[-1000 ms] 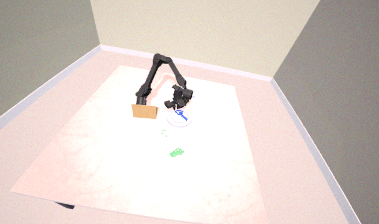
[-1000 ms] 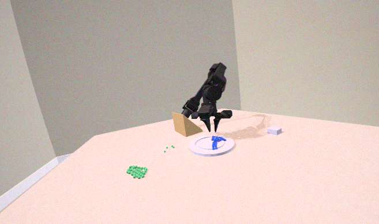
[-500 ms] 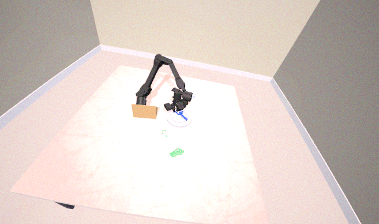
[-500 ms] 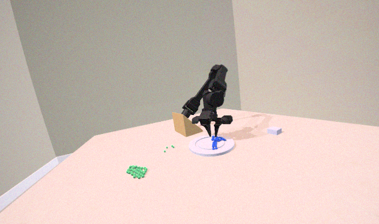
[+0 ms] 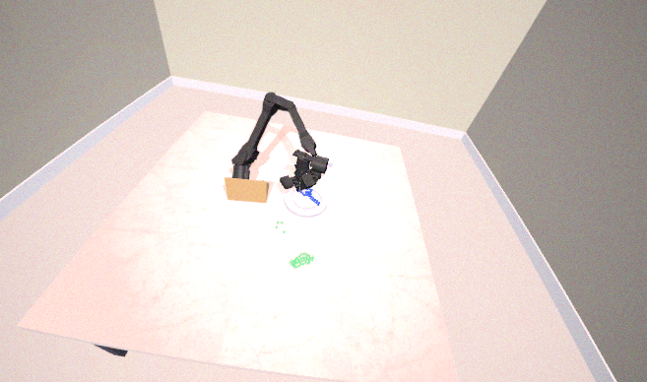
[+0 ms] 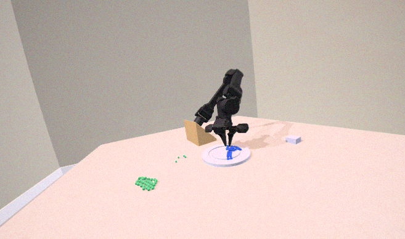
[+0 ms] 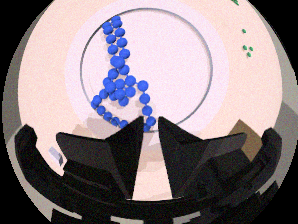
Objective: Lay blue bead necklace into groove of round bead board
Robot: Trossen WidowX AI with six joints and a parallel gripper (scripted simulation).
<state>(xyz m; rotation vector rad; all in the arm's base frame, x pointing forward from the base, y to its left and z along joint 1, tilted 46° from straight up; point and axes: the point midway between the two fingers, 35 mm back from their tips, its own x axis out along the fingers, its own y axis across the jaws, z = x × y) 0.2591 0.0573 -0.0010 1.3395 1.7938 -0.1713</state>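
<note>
My gripper tip is 4 cm to the left of the round white bead board, 4 cm short of it and 1 cm above it. From my gripper tip the other things lie so: small grey block 25 cm to the left, 14 cm ahead.
</note>
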